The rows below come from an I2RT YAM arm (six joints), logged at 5 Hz.
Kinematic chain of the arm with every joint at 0, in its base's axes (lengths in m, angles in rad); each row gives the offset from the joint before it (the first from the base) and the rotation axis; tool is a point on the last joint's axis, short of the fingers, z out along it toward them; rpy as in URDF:
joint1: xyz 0 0 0.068 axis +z
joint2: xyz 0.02 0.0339 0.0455 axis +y
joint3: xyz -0.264 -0.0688 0 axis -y
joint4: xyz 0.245 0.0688 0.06 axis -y
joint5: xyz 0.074 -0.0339 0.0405 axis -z
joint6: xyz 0.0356 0 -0.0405 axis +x
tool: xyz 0 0 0 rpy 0 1.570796 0
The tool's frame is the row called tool.
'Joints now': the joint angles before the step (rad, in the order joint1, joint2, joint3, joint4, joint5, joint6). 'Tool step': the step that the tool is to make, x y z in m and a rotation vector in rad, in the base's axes. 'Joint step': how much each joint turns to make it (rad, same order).
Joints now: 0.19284, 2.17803, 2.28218, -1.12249, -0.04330, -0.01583
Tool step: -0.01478, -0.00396, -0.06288, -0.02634, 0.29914, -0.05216
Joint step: -0.00306, 0.01068, -0.18807, -0.09728, -0.00916, 0.05722
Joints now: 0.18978, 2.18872, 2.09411, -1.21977, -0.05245, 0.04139
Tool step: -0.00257, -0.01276, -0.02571, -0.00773, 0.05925, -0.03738
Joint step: -0.02707, -0.00420, -0.10339, 0.04007, -0.00039, 0.01069
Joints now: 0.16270, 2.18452, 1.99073, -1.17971, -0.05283, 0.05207
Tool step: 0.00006, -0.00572, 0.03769, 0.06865, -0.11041, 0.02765
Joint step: -0.01756, -0.04769, 0.06103, 0.00839, -0.06066, -0.03091
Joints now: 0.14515, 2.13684, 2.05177, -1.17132, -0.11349, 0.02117
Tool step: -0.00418, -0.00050, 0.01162, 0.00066, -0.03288, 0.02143
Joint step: 0.00000, -0.02748, -0.00039, 0.00305, -0.00305, -0.02174
